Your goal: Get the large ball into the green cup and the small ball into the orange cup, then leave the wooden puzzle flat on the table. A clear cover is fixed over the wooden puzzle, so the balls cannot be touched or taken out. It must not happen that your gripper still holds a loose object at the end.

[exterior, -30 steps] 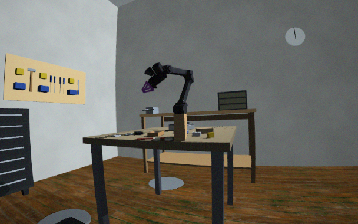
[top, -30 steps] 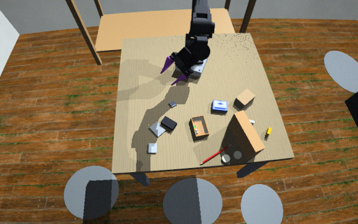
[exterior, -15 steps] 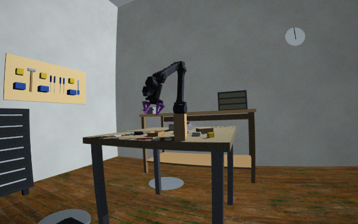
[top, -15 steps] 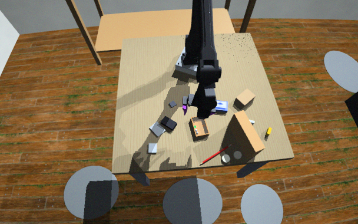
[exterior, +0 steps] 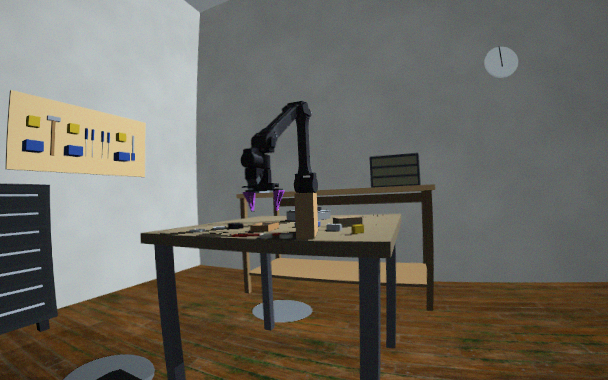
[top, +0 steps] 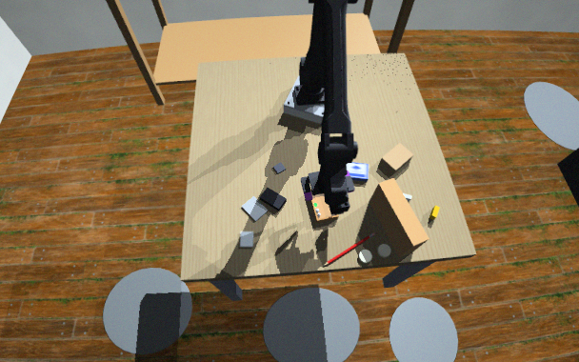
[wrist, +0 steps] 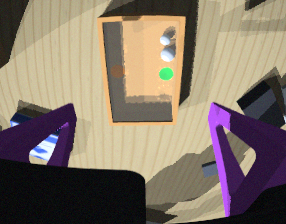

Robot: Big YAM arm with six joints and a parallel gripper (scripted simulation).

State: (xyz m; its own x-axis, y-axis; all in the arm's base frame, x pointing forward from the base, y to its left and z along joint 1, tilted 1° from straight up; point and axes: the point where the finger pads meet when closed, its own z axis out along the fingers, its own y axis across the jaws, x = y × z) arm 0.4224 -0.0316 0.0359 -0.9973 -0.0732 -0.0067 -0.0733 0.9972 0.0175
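The wooden puzzle lies 7 cm below my hand. Round my hand: tall wooden block 20 cm to the left, 10 cm ahead, 1 cm below; then yellow block 35 cm to the left, 8 cm ahead, 7 cm below; then black box 15 cm to the right, 7 cm below, 4 cm behind.
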